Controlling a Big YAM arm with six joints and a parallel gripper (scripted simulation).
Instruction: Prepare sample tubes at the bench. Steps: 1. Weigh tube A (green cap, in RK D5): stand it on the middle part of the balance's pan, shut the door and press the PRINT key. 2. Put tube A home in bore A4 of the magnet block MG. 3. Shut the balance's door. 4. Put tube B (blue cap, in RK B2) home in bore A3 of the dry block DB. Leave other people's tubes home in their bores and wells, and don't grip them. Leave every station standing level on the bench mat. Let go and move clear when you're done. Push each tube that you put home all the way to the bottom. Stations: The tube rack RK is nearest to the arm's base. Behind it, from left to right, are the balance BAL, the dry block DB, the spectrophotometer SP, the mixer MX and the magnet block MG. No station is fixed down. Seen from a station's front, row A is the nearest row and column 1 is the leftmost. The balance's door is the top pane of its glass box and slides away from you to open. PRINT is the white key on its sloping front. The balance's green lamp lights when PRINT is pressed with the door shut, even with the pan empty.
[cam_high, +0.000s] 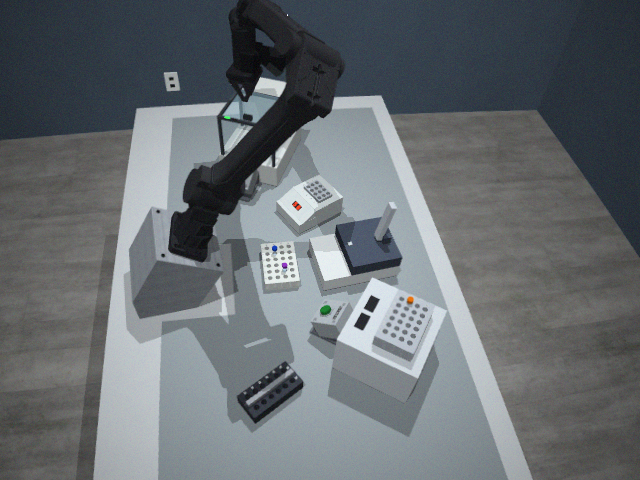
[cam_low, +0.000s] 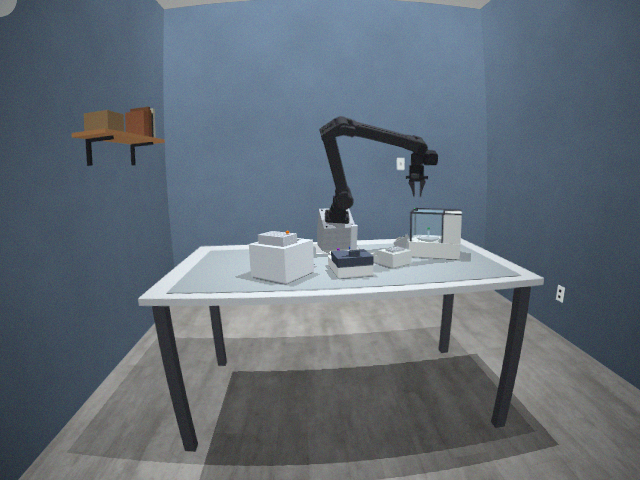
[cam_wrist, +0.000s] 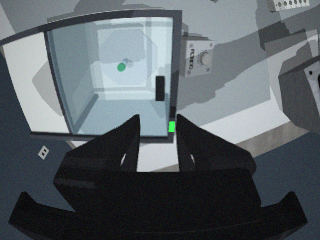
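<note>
My gripper is now 1 cm short of the balance door, 2 cm to the right of it and 7 cm above it. From my hand the other things lie so: white tube rack: 8 cm ahead, 36 cm to the right, 27 cm below; dry block DB: 17 cm ahead, 16 cm to the right, 25 cm below; tube B: 6 cm ahead, 33 cm to the right, 25 cm below.
</note>
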